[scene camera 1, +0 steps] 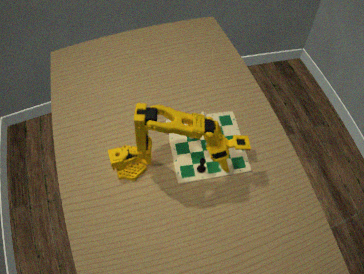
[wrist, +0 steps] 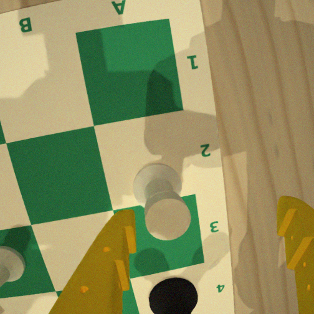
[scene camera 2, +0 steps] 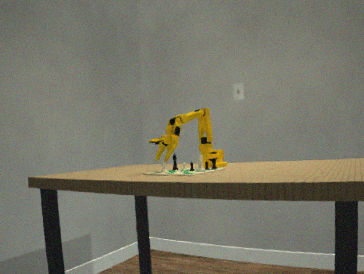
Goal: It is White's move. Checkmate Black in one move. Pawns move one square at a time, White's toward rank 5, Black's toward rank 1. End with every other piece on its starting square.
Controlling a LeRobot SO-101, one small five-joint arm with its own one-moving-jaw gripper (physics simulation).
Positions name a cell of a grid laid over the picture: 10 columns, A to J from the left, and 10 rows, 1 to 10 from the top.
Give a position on a chessboard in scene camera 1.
F6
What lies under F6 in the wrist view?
A white rook.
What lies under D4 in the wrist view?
A chessboard.
